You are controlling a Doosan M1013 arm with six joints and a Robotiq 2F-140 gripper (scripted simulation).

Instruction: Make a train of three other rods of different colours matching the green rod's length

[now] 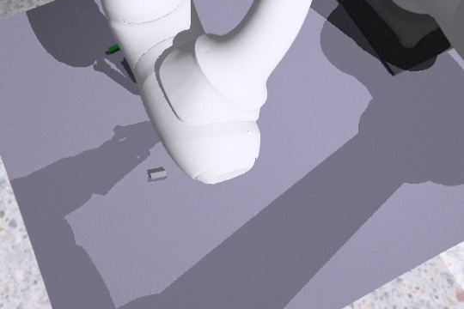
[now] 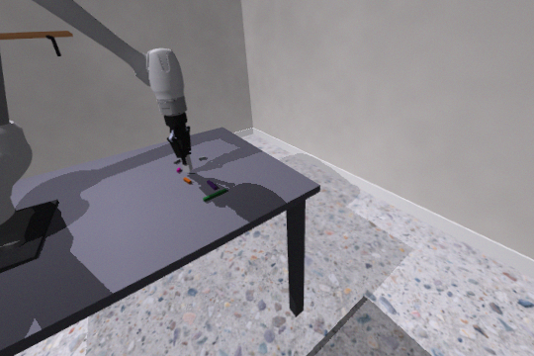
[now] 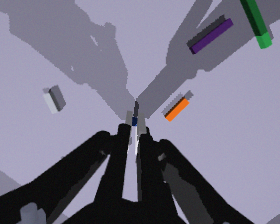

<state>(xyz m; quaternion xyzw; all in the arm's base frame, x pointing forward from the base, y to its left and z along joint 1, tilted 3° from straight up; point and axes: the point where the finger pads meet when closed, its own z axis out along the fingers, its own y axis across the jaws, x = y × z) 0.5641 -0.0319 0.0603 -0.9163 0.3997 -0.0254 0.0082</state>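
My gripper is now 3 cm past the magenta rod, 5 cm to the right of it and 4 cm above it. Also, from my hand: orange rod 3 cm behind, 6 cm to the right, 4 cm below; then blue rod 3 cm below; then purple rod 3 cm ahead, 15 cm to the right, 4 cm below.
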